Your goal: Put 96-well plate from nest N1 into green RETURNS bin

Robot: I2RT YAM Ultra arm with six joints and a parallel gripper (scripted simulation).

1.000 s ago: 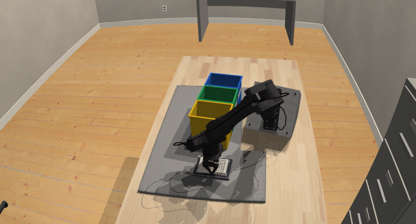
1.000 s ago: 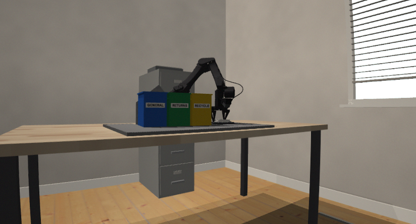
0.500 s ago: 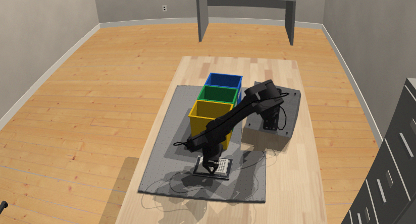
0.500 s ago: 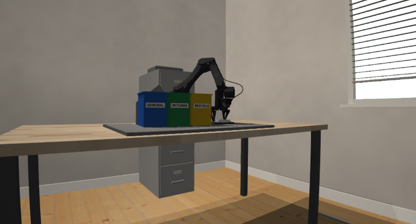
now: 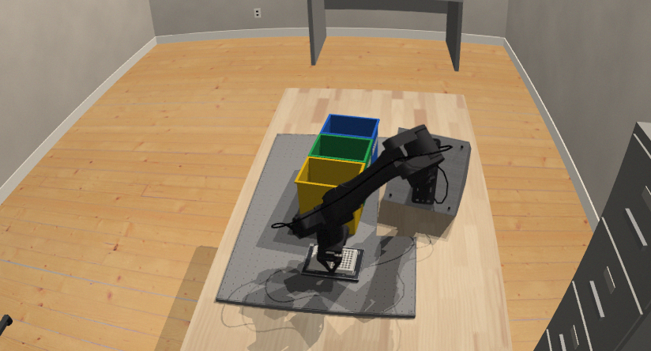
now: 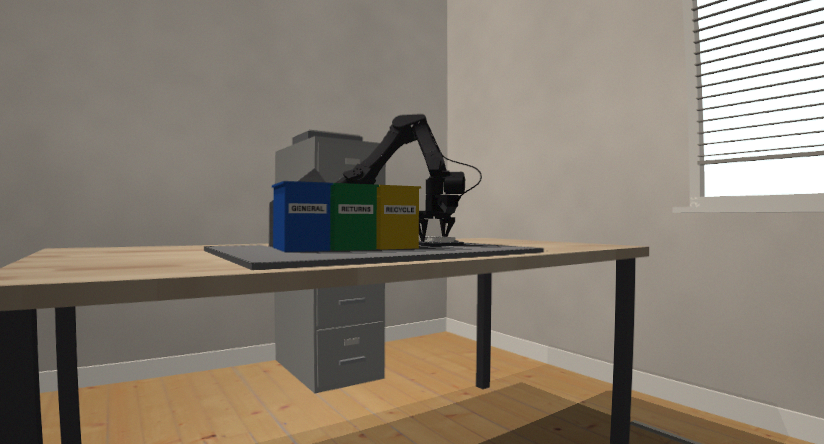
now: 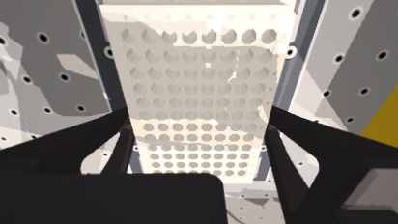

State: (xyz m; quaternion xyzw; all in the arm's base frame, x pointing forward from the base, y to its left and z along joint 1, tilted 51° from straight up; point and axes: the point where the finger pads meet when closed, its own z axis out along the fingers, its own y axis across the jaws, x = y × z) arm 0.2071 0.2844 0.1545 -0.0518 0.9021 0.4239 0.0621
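The dark plate nest is 10 mm below my hand. From my hand the other things lie so: white 96-well plate right at my hand; then green returns bin 320 mm to the right, 80 mm ahead, 70 mm above; then yellow recycle bin 190 mm to the right, 70 mm ahead, 70 mm above.
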